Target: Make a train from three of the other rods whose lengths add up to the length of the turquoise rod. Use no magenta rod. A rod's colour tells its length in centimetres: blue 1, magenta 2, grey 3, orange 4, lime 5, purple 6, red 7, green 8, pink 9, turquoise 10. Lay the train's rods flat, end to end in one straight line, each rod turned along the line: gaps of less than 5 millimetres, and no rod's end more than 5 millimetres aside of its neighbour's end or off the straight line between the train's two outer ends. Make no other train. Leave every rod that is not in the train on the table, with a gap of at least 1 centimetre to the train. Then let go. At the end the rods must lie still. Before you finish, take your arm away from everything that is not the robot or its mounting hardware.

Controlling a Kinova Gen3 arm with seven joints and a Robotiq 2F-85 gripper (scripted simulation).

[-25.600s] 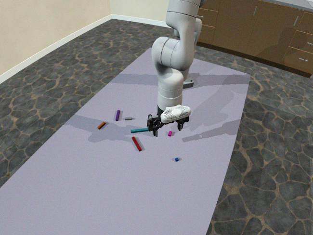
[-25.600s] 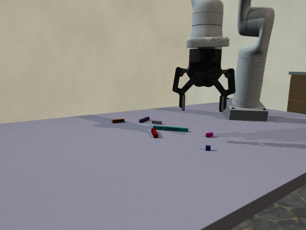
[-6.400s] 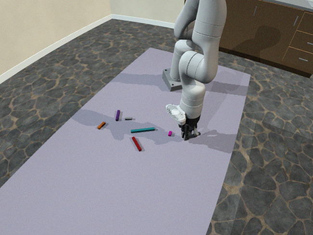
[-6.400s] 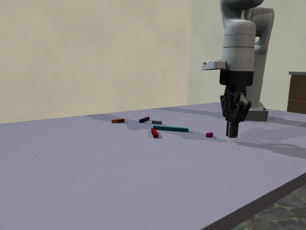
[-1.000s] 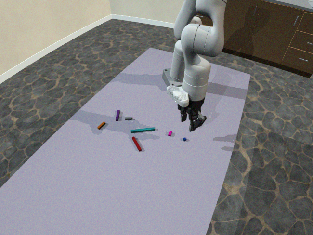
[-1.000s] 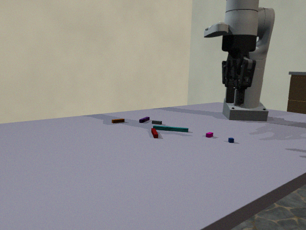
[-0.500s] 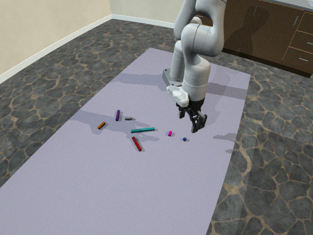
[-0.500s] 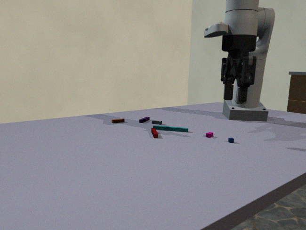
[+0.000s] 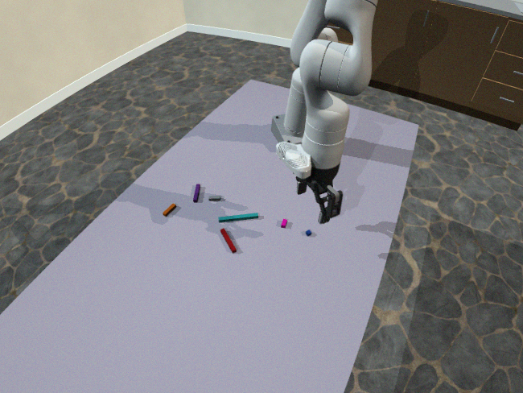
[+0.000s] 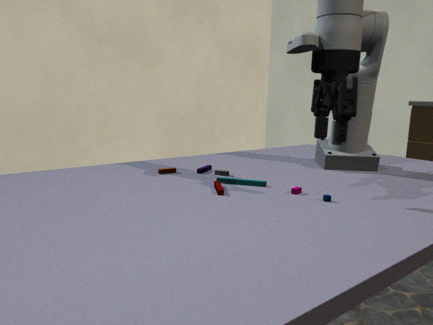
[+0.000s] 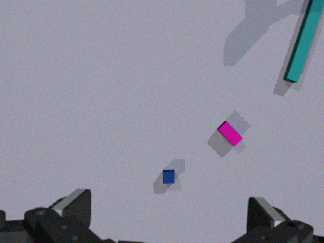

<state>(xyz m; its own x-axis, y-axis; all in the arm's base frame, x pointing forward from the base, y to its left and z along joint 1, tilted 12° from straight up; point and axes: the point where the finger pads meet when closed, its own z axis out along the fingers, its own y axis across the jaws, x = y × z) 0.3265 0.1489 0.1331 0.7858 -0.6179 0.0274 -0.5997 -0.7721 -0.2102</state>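
My gripper is now 1 cm short of the grey rod, 26 cm to the left of it and 10 cm above it. Also, from my hand: blue rod 10 cm below; then turquoise rod 3 cm ahead, 17 cm to the right, 10 cm below; then magenta rod 6 cm to the right, 10 cm below.
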